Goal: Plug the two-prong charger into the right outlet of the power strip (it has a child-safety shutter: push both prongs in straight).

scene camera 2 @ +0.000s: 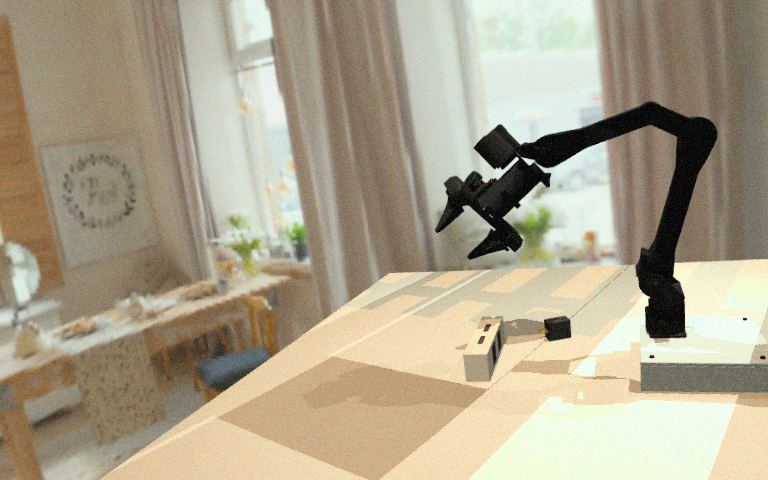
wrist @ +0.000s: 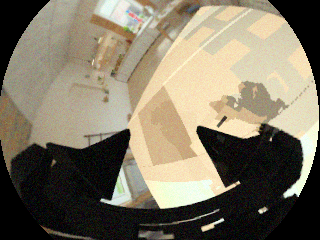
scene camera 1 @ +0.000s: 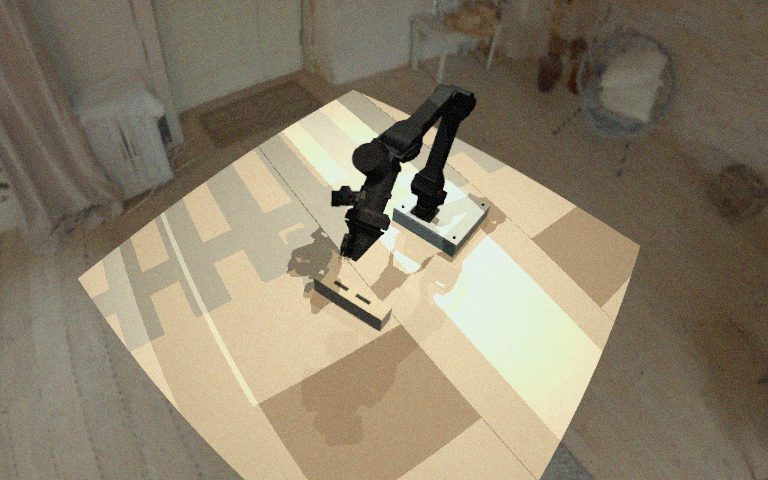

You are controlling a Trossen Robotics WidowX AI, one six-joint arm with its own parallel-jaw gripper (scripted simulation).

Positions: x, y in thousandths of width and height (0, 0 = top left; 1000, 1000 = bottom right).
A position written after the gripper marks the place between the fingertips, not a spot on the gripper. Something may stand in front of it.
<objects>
gripper: scene camera 2 589, 511; wrist 514, 544; scene camera 1 456, 539
</objects>
